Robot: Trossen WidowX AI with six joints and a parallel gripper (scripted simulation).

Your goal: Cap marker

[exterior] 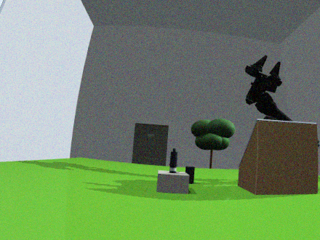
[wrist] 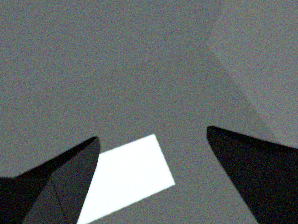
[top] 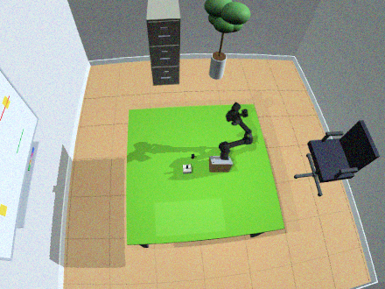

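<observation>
My gripper tip is 470 mm above the black cap, 350 mm short of it and 110 mm to the right of it. From my gripper tip the other things lie so: grey holder block: 480 mm below, 400 mm ahead, 230 mm to the left.
</observation>
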